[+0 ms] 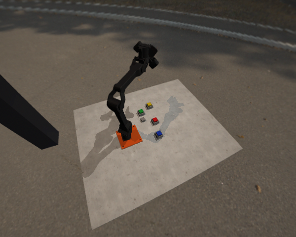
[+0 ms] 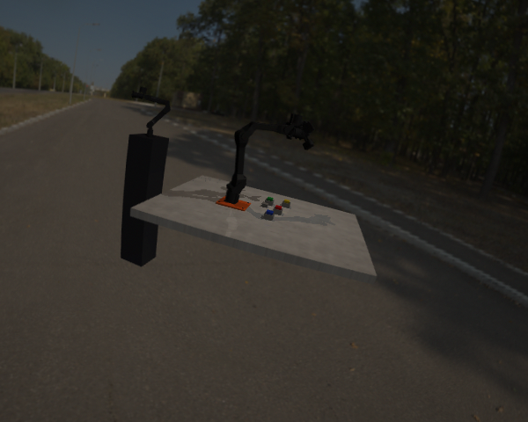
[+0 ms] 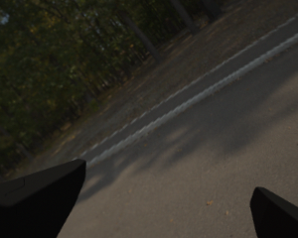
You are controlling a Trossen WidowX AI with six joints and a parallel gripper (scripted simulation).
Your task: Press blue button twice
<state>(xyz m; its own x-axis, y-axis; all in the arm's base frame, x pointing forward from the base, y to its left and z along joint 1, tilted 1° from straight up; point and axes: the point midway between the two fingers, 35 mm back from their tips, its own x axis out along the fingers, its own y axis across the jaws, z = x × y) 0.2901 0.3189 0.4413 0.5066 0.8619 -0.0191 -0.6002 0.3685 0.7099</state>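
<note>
The blue button is 8 cm behind my gripper tip, 43 cm to the right of it and 40 cm below it. Also, from my gripper tip: green button 13 cm behind, 18 cm to the right, 40 cm below; then yellow button 4 cm behind, 13 cm to the right, 40 cm below; then red button 6 cm behind, 31 cm to the right, 40 cm below.
</note>
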